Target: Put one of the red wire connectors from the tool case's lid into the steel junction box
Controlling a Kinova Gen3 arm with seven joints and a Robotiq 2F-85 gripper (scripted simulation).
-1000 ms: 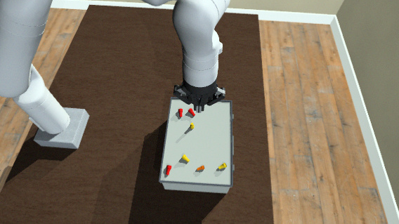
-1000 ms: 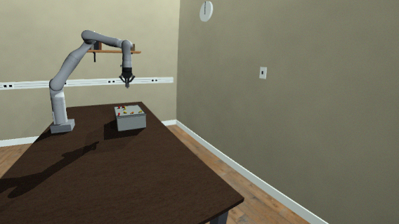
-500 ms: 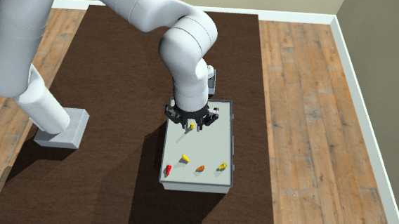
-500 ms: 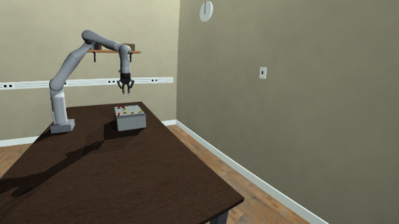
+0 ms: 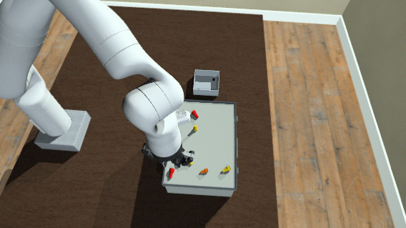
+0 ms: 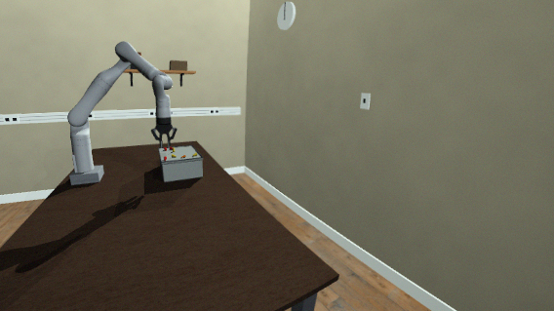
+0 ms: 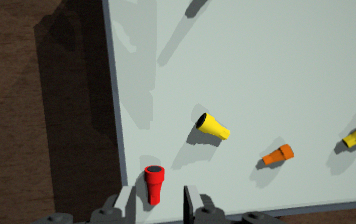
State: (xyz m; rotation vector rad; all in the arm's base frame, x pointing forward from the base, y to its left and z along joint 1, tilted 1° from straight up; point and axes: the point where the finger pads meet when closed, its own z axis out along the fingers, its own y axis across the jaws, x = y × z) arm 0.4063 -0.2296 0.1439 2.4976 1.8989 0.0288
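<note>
The orange connector lies 9 cm ahead of my hand, 1 cm to the right of it and 8 cm below it. From my hand the other things lie so: grey tool case: 10 cm ahead, 9 cm to the left, 11 cm below.
</note>
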